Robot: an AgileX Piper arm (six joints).
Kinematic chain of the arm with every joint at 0, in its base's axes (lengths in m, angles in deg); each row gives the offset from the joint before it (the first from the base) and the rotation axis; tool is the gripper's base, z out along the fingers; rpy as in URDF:
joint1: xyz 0 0 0.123 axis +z
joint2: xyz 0 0 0 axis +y
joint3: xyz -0.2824 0 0.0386 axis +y
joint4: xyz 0.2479 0 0.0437 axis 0.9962 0 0.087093
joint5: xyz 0 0 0 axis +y
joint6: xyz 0.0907 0 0.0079 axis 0.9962 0 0.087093
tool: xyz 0 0 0 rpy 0 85.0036 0
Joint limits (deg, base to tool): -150..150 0..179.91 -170..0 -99.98..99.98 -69.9..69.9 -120..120
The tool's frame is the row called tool.
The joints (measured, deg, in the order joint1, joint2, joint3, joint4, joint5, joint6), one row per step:
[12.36 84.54 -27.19 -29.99 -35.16 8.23]
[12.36 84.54 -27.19 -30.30 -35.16 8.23]
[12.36 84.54 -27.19 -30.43 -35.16 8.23]
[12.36 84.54 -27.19 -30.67 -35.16 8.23]
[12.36 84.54 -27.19 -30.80 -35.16 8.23]
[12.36 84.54 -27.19 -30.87 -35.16 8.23]
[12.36 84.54 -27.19 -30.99 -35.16 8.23]
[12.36 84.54 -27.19 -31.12 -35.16 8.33]
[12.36 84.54 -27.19 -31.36 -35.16 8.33]
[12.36 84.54 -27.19 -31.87 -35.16 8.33]
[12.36 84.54 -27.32 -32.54 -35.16 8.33]
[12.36 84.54 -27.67 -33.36 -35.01 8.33]
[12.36 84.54 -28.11 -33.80 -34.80 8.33]
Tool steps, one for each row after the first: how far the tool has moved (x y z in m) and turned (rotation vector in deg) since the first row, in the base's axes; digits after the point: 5 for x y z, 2 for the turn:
[-0.00016 0.00022 -0.00009 -0.18 -0.04 0.25]
[-0.00023 0.00031 -0.00012 -0.26 -0.06 0.35]
[-0.00036 0.00047 -0.00019 -0.41 -0.09 0.54]
[-0.00043 0.00056 -0.00023 -0.48 -0.11 0.64]
[-0.00046 0.00061 -0.00025 -0.53 -0.12 0.70]
[-0.00053 0.00069 -0.00028 -0.60 -0.13 0.79]
[-0.00060 0.00078 -0.00032 -0.59 -0.10 0.86]
[-0.00073 0.00094 -0.00039 -0.74 -0.13 1.05]
[-0.00100 0.00129 -0.00054 -1.04 -0.20 1.45]
[-0.00088 0.00185 -0.00017 -1.42 -0.41 1.98]
[-0.00006 0.00256 0.00091 -1.93 -0.75 2.58]
[0.00128 0.00304 0.00243 -2.23 -1.09 2.85]

